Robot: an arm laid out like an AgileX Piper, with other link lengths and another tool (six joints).
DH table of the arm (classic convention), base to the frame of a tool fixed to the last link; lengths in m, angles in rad. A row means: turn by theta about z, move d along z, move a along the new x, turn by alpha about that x. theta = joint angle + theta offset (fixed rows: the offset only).
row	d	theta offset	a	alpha
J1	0.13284	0	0	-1.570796
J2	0	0.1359	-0.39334	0
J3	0	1.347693	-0.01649	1.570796
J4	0.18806	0	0	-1.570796
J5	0	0	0	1.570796
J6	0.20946	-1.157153	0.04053	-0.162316
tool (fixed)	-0.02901	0	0	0
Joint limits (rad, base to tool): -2.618..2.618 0..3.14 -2.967..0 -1.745..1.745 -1.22..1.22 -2.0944..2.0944
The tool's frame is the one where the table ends.
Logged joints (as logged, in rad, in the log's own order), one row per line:
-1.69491 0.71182 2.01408 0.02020 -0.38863 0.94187
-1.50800 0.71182 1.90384 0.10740 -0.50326 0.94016
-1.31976 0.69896 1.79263 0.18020 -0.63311 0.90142
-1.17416 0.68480 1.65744 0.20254 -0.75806 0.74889
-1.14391 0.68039 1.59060 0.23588 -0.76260 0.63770
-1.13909 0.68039 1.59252 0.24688 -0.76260 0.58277
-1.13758 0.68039 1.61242 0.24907 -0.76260 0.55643
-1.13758 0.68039 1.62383 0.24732 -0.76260 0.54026
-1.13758 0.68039 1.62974 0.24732 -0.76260 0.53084
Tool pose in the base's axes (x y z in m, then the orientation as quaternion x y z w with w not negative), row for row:
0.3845 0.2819 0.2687 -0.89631 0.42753 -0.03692 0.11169
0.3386 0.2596 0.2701 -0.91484 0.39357 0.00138 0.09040
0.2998 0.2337 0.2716 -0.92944 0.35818 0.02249 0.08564
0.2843 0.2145 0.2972 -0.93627 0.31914 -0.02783 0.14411
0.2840 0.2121 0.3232 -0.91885 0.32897 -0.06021 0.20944
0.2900 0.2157 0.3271 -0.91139 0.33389 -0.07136 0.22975
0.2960 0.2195 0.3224 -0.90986 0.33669 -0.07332 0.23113
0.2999 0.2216 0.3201 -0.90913 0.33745 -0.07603 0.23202
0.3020 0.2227 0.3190 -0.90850 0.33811 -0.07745 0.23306
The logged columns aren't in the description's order. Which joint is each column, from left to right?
Columns, left to right: J3, J1, J2, J4, J6, J5.
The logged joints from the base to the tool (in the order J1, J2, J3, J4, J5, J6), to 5 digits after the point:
0.71182 2.01408 -1.69491 0.02020 0.94187 -0.38863
0.71182 1.90384 -1.50800 0.10740 0.94016 -0.50326
0.69896 1.79263 -1.31976 0.18020 0.90142 -0.63311
0.68480 1.65744 -1.17416 0.20254 0.74889 -0.75806
0.68039 1.59060 -1.14391 0.23588 0.63770 -0.76260
0.68039 1.59252 -1.13909 0.24688 0.58277 -0.76260
0.68039 1.61242 -1.13758 0.24907 0.55643 -0.76260
0.68039 1.62383 -1.13758 0.24732 0.54026 -0.76260
0.68039 1.62974 -1.13758 0.24732 0.53084 -0.76260

